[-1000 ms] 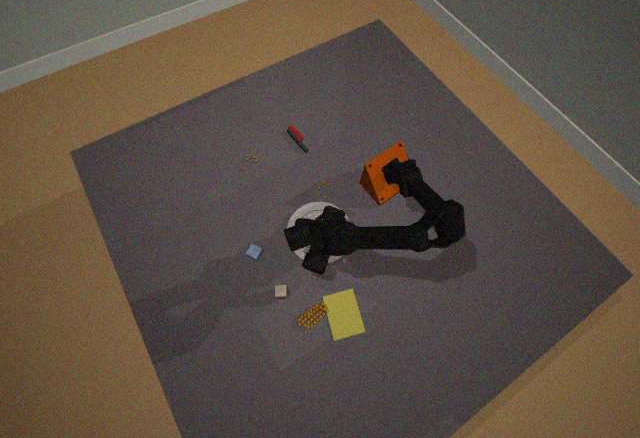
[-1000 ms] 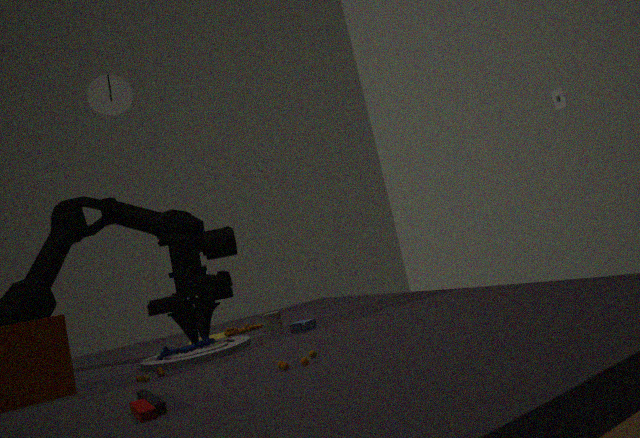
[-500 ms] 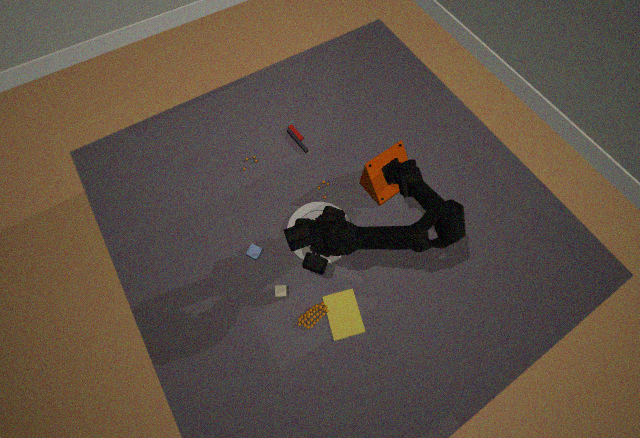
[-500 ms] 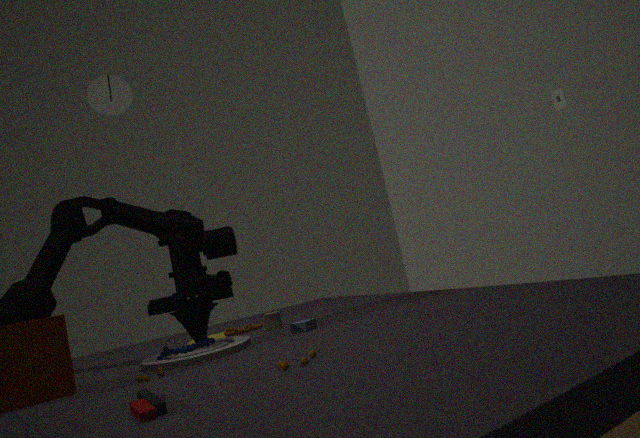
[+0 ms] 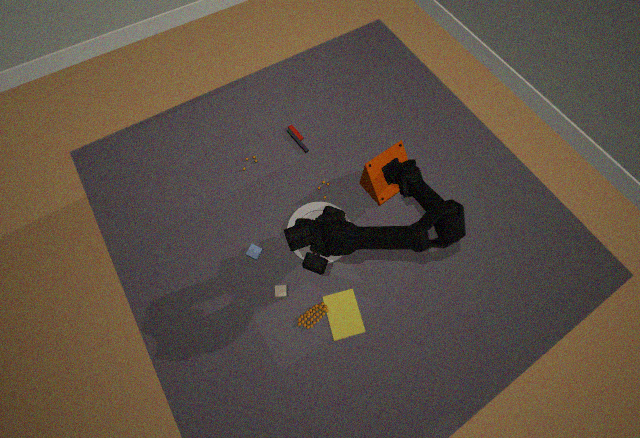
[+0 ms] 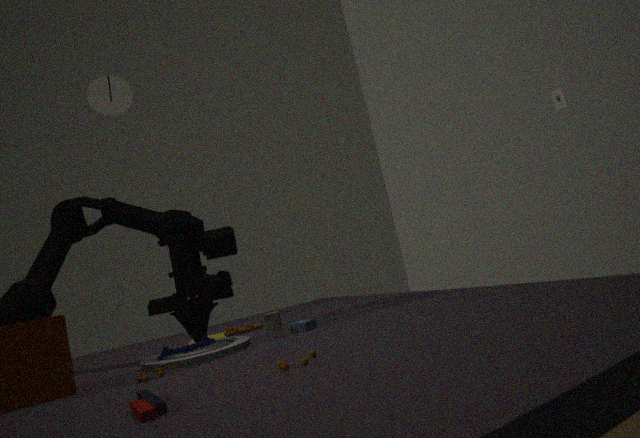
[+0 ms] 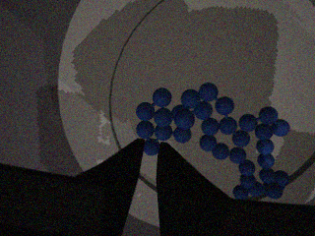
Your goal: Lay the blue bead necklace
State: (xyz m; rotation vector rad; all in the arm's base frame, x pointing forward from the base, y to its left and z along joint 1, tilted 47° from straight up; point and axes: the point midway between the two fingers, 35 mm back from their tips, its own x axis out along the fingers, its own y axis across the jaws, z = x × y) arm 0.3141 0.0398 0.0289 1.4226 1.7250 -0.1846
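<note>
My gripper tip is 2 cm past the round white bead board, 5 cm to the left of it and 1 cm above it. Also, from my gripper tip: cream cube 17 cm ahead, 3 cm to the left; yellow sheet 7 cm ahead, 18 cm to the left, 1 cm below; light blue cube 17 cm ahead, 12 cm to the right, 1 cm below.
</note>
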